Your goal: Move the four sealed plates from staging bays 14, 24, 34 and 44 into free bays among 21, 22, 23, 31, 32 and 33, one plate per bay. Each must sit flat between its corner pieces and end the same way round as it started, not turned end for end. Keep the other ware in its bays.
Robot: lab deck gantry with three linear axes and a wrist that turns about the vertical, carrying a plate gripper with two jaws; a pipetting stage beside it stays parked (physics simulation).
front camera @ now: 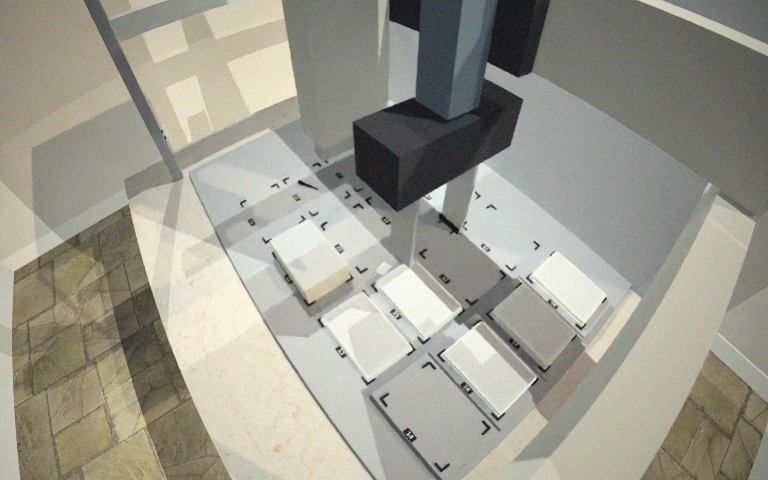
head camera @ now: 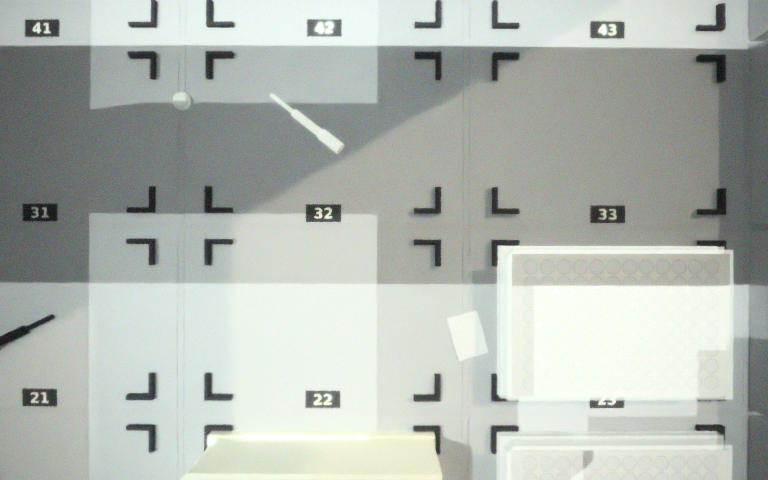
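Note:
A pale sealed plate lies flat in bay 23, covering its corner area. Three more plates stand in the staging bays: one in bay 24, one in bay 34, in shade, and one in bay 44. Bay 14 holds no plate. My gripper hangs behind the bay 23 plate, around bay 32, its two jaws apart with no plate between them. It does not show in the head view. Bay 33 holds no plate; bay 22 holds none either.
Another plate is in bay 13, a cream box in bay 12. A white card lies between bays 22 and 23. A white pen lies in bay 32, a dark pen in bay 21, a round cap between bays 31 and 32.

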